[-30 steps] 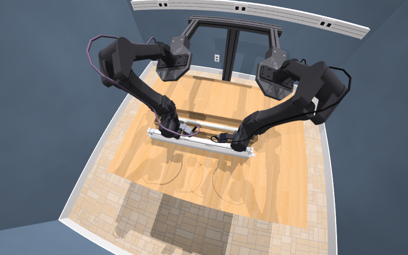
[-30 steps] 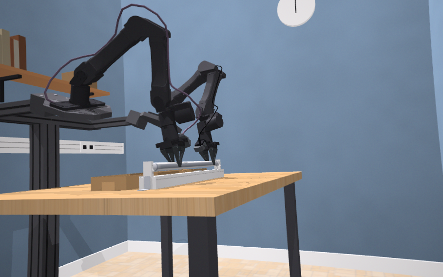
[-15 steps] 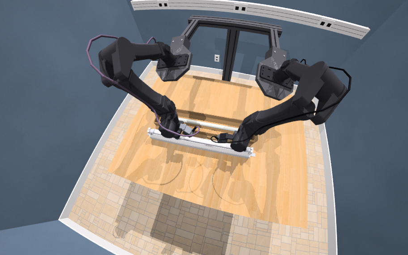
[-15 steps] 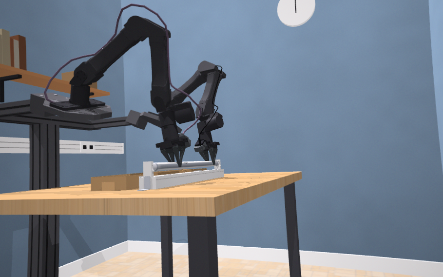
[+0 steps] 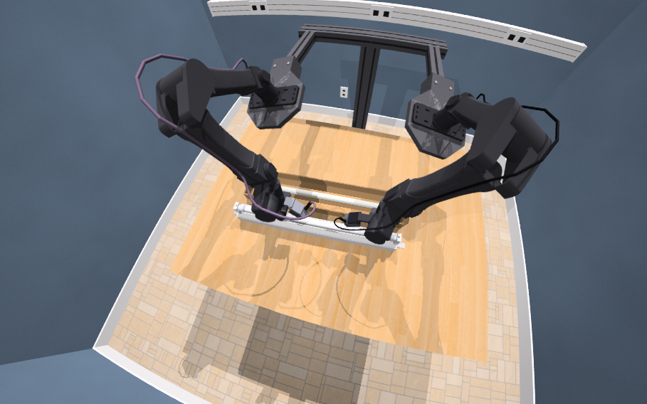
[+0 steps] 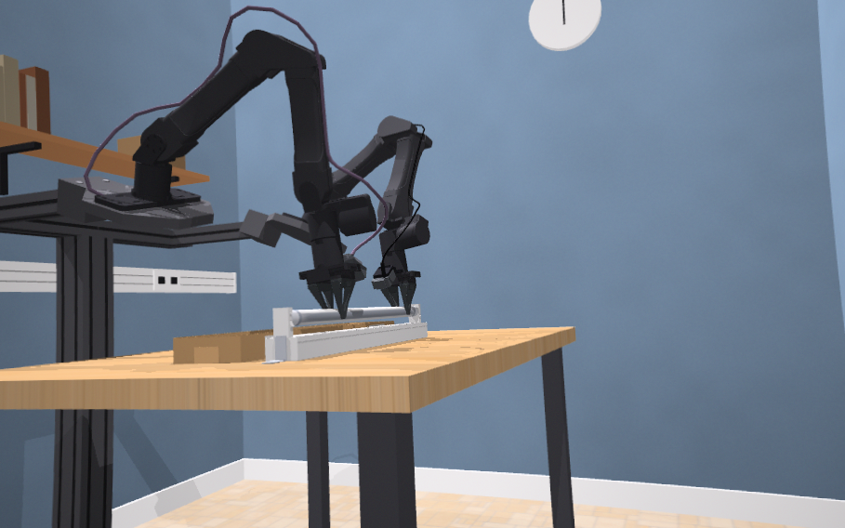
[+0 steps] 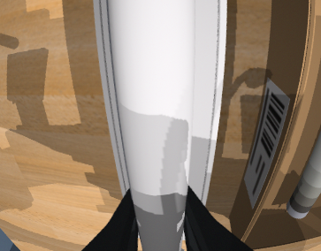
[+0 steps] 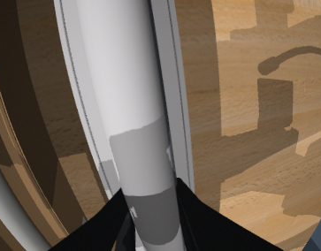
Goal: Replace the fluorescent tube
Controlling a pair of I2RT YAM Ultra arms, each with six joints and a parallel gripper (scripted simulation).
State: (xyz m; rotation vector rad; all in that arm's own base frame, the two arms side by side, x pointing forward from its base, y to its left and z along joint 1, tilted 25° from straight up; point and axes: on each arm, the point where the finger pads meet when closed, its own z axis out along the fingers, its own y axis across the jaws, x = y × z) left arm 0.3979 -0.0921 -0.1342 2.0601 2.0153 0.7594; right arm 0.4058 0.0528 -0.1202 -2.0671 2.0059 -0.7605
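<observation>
The light fixture lies 120 mm to the left of my right hand and 10 mm below it. From my right hand the other things lie so: LED tube: 120 mm to the left; then brown carton: 140 mm behind, 120 mm to the left, 40 mm below; then old fluorescent tube: 140 mm behind, 120 mm to the left, 50 mm below.
</observation>
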